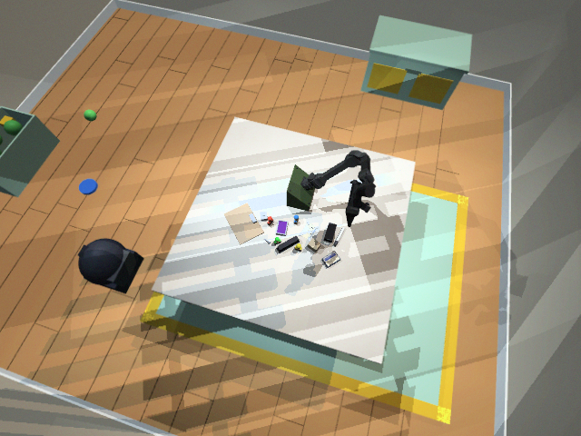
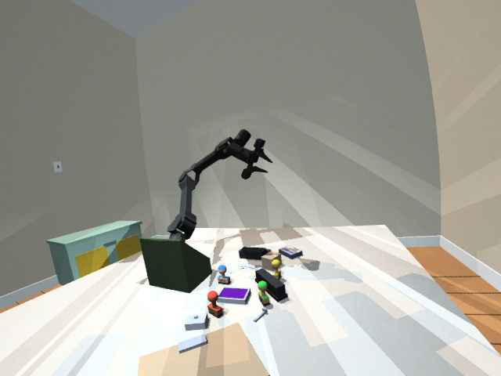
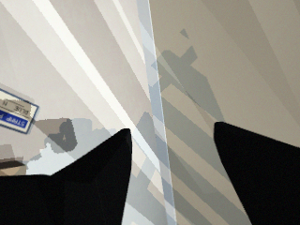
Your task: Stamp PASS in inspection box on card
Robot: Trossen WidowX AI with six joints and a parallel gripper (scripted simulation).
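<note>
Right now the green stamp is 70 mm ahead of my gripper tip, 350 mm to the right of it and 360 mm below it. From my gripper tip the other things lie so: pale card (60 mm behind, 200 mm to the right, 380 mm below); then yellow stamp (70 mm ahead, 220 mm to the right, 360 mm below); then cardboard box (20 mm ahead, 140 mm to the right, 360 mm below).
</note>
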